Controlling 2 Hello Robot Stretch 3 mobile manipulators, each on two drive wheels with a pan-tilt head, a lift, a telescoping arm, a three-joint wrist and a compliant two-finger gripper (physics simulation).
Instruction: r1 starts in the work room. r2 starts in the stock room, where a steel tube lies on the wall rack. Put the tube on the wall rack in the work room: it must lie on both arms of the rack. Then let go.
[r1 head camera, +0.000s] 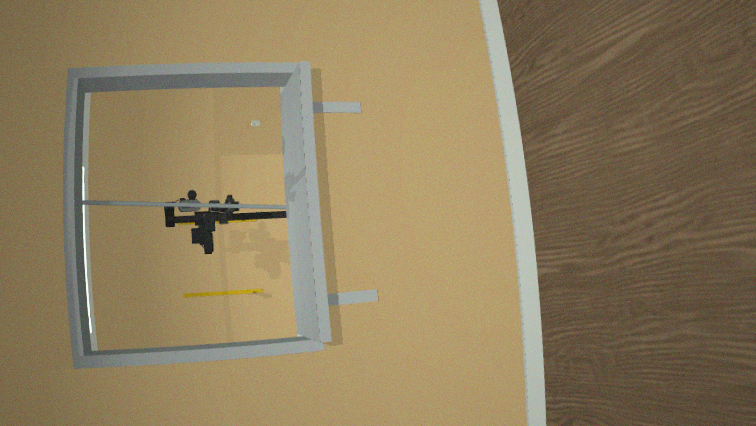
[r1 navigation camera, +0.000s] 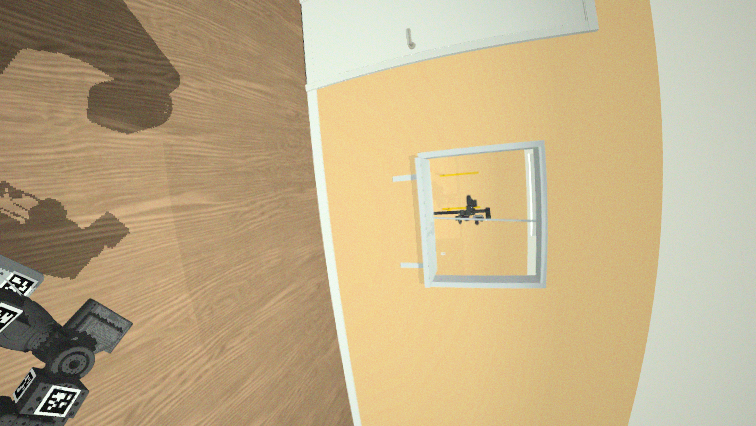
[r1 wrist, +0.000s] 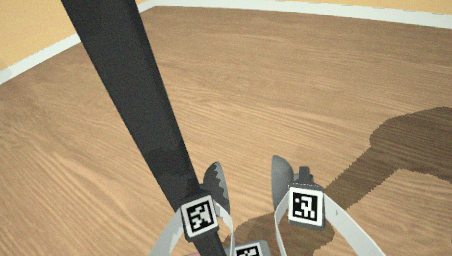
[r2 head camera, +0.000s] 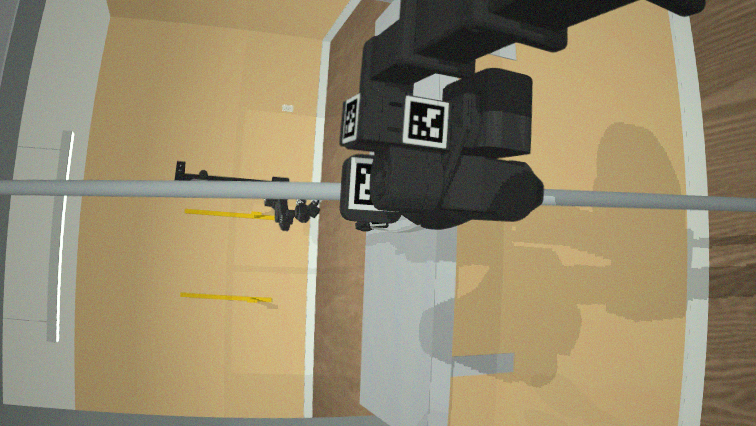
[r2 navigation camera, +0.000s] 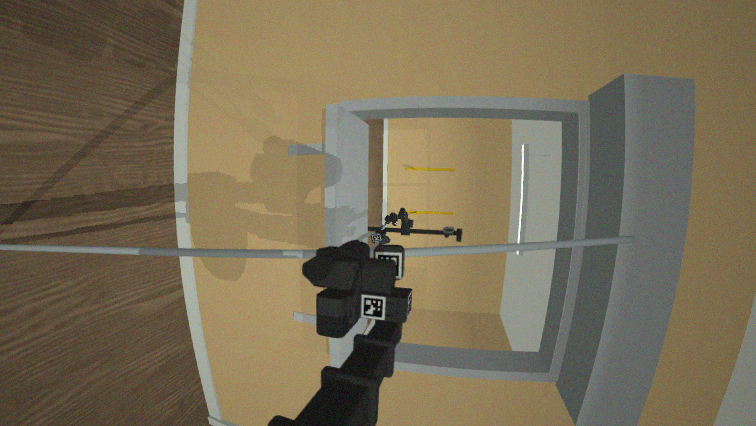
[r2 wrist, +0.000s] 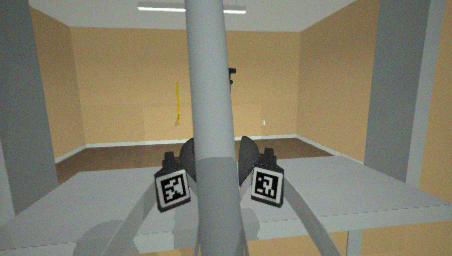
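The steel tube (r2 head camera: 132, 188) (r2 navigation camera: 227, 252) (r2 wrist: 209, 75) stands about upright in front of the wall opening on r2's side. It also shows through the opening in r1's head view (r1 head camera: 132, 203) and navigation view (r1 navigation camera: 507, 219). r2's gripper (r2 wrist: 217, 165) is shut on the tube, one fingertip on each side. r1's gripper (r1 wrist: 250, 177) is open over the wood floor, with no tube between its fingers. The work room rack's two yellow arms, one (r2 head camera: 222, 297) (r2 navigation camera: 431, 169) and the other (r2 head camera: 222, 213) (r2 navigation camera: 439, 213), show on the far wall beyond the opening. The tube is apart from them.
The opening's grey sill (r1 head camera: 301, 211) (r2 head camera: 402, 317) (r2 wrist: 310, 180) juts out from the wall, with brackets below. A yellow rack arm (r1 head camera: 222, 293) (r1 navigation camera: 459, 173) shows in the stock room. r1 (r2 head camera: 283, 206) stands near the work room rack. A white door (r1 navigation camera: 476, 26) is beside the opening.
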